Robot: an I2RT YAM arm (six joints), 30 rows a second.
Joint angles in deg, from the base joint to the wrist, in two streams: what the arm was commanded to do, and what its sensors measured. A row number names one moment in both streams.
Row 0, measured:
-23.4, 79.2, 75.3, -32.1, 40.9, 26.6
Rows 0 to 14, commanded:
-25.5, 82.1, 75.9, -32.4, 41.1, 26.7
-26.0, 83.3, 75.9, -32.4, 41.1, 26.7
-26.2, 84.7, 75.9, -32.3, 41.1, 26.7
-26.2, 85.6, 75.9, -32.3, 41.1, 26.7
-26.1, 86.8, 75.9, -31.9, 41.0, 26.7
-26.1, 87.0, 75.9, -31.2, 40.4, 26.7
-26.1, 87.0, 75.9, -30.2, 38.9, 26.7
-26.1, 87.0, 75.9, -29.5, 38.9, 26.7
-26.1, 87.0, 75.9, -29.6, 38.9, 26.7
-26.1, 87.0, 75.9, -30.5, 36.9, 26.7
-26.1, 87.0, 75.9, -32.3, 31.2, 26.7
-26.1, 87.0, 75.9, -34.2, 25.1, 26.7
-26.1, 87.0, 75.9, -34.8, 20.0, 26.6
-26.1, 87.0, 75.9, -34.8, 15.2, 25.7
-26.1, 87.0, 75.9, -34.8, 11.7, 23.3
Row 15, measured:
-27.3, 86.3, 75.4, -34.4, 28.3, 25.8
